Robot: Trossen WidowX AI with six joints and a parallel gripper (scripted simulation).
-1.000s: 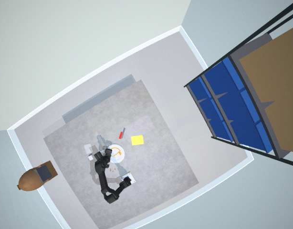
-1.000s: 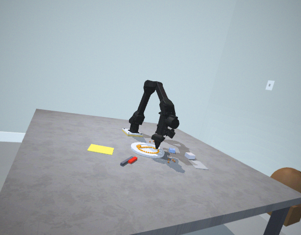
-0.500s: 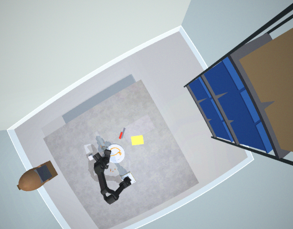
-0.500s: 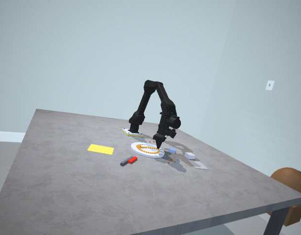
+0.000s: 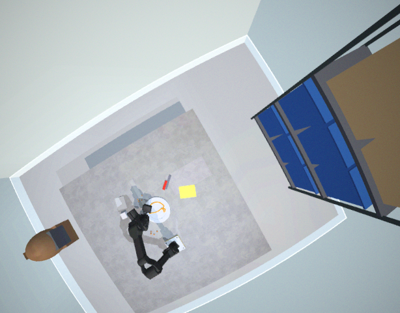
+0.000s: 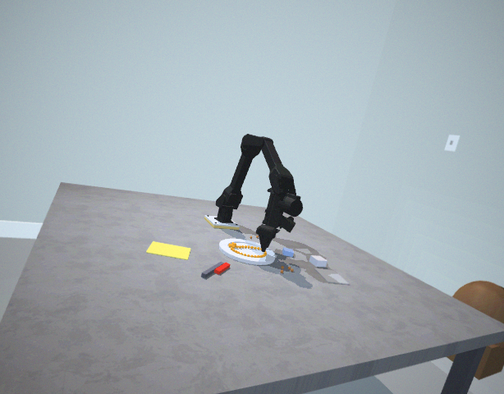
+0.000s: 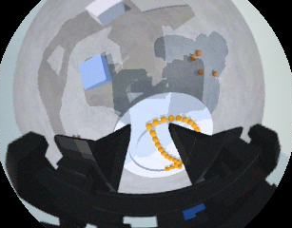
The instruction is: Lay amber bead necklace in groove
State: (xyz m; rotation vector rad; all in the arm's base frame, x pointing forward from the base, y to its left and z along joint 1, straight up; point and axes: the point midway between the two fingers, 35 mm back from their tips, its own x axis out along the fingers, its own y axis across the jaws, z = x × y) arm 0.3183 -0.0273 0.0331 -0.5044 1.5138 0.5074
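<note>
Right now the round white bead board is 6 cm to the right of my gripper tip, 2 cm behind it and 1 cm below it. Also, from my gripper tip: white block 17 cm to the left, 11 cm ahead, 1 cm below; then blue block 11 cm to the left, 2 cm ahead, 1 cm below; then grey sheet 20 cm ahead, 13 cm to the left, 2 cm below.
</note>
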